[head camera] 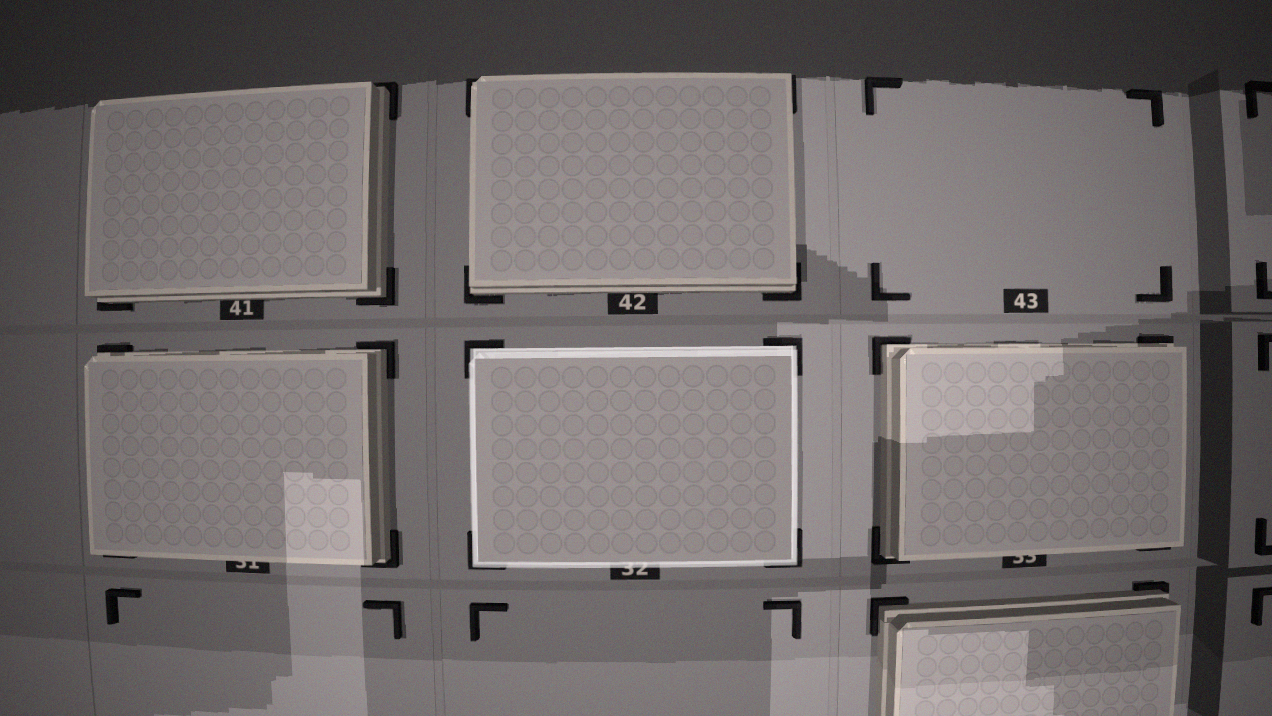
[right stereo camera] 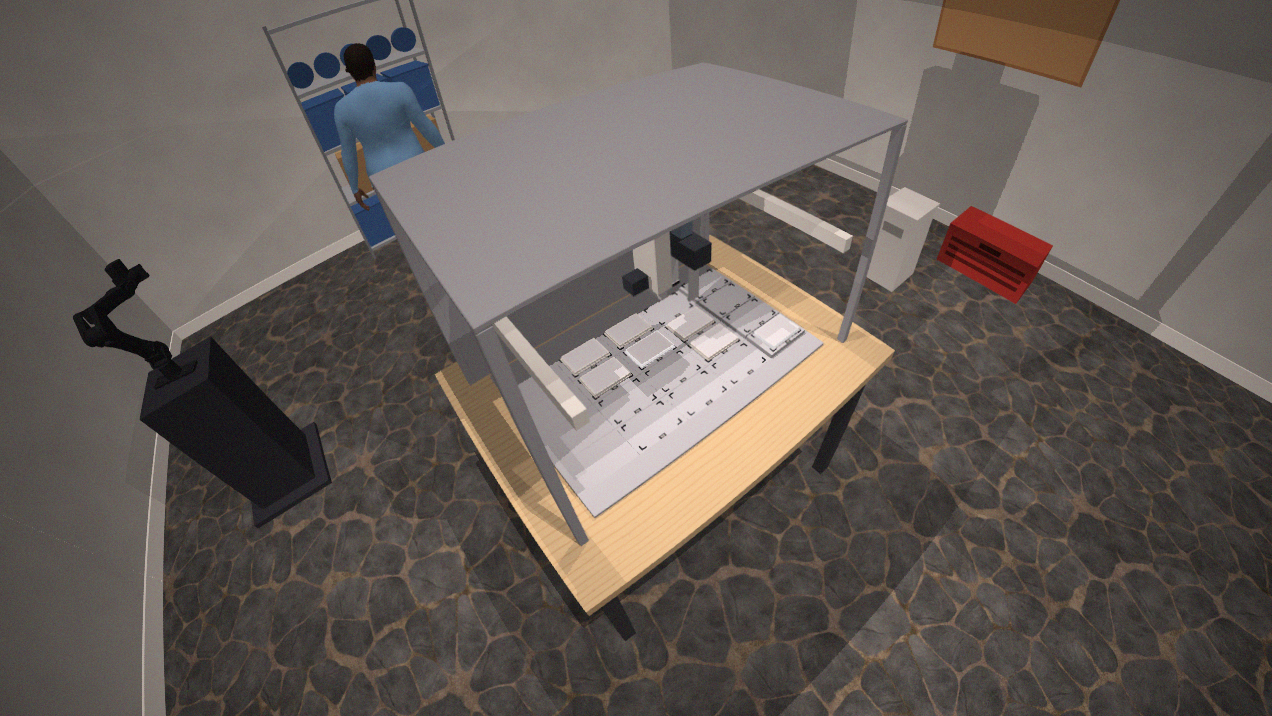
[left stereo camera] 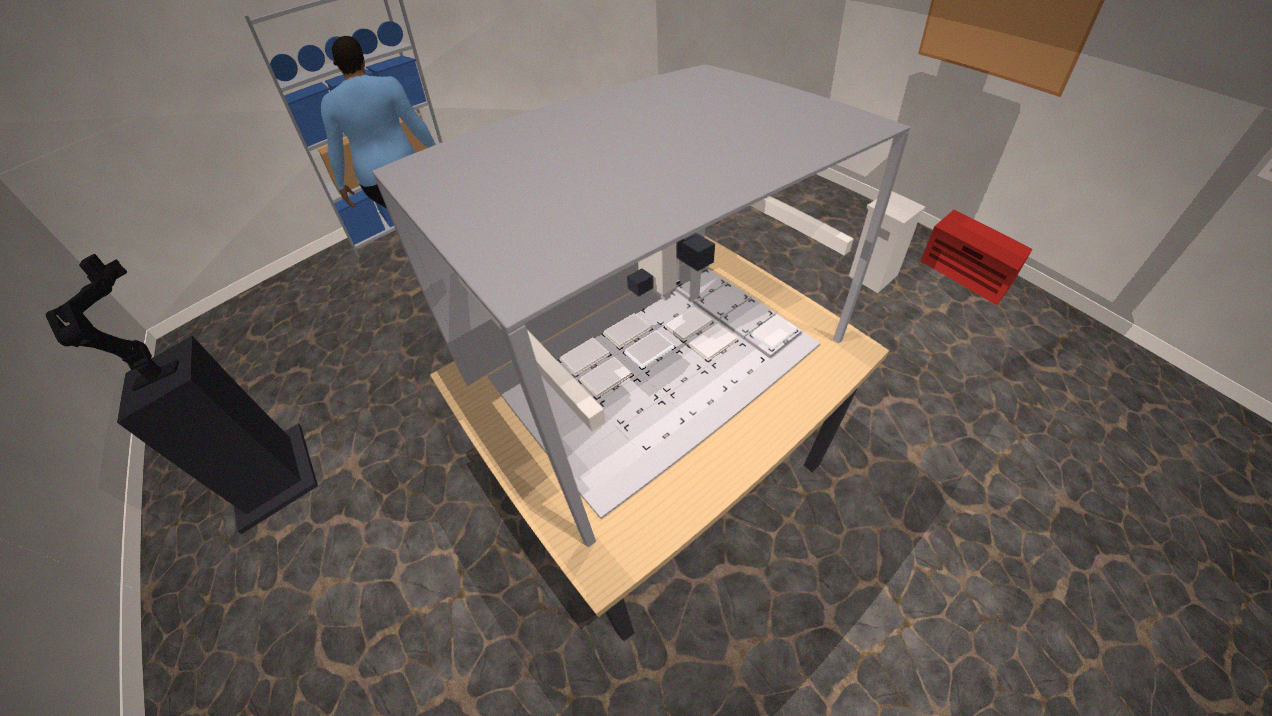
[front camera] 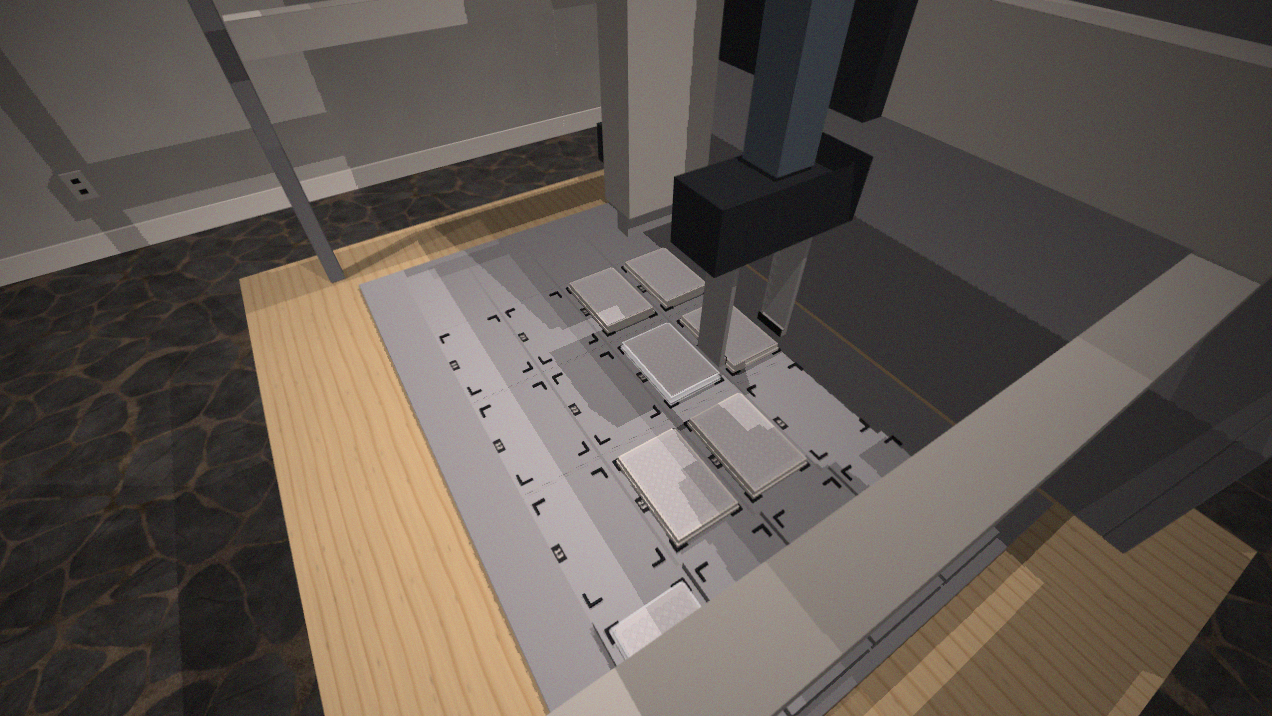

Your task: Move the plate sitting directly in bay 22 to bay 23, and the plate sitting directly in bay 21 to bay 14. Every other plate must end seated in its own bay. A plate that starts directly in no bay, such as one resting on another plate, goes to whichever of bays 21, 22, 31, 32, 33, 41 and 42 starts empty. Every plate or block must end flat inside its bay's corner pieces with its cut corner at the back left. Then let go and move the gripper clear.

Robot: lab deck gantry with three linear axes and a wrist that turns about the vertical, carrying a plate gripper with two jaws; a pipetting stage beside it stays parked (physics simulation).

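Frame: origin at the robot's base, x right, y ahead, z up, level; millimetres.
Seen in the pictures: gripper, fingertip midpoint: point(right stereo camera: 683, 291) point(left stereo camera: 684, 291) point(front camera: 742, 340); robot's base, link origin: point(right stereo camera: 642, 448) point(left stereo camera: 646, 448) point(front camera: 442, 338).
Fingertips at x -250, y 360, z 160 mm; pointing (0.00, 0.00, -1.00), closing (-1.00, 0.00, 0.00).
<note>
Offsets run from my fingertips to a thing's top centre. "pt": to the spot under its first point.
My gripper point(front camera: 745, 345) is open and empty; its two jaws hang apart above the plate of bay 42 @(pt dz -145, dx -125, dy -89 mm) point(front camera: 753, 343) point(head camera: 631, 182), which lies flat in the corner pieces. Plates lie in bay 41 @(pt dz -146, dx -111, dy -295 mm) point(front camera: 664, 273) point(head camera: 229, 191), bay 31 @(pt dz -145, dx -2, dy -291 mm) point(front camera: 609, 297) point(head camera: 226, 453) and bay 33 @(pt dz -145, dx -6, dy +44 mm) point(front camera: 752, 444) point(head camera: 1045, 453). The plate in bay 32 @(pt dz -145, dx -1, dy -128 mm) point(front camera: 667, 360) point(head camera: 633, 458) has a brighter rim. A plate in bay 23 @(pt dz -145, dx +105, dy +31 mm) point(front camera: 672, 480) point(head camera: 1037, 667) shows partly in the head view. A plate @(dz -131, dx +207, dy +196 mm) point(front camera: 663, 618) point(left stereo camera: 776, 334) point(right stereo camera: 778, 332) lies in bay 14. Cut corners visible in the head view are at the back left.
Bays 21 @(pt dz -160, dx +72, dy -297 mm) point(head camera: 249, 635) and 22 @(pt dz -160, dx +68, dy -134 mm) point(head camera: 631, 635) hold no plate where they show, nor does bay 43 @(pt dz -160, dx -114, dy +31 mm) point(head camera: 1019, 191). A pale beam point(front camera: 854, 533) crosses the front view. A dark arm on a pedestal point(left stereo camera: 218, 435) and a person point(left stereo camera: 369, 124) stand away from the table.
</note>
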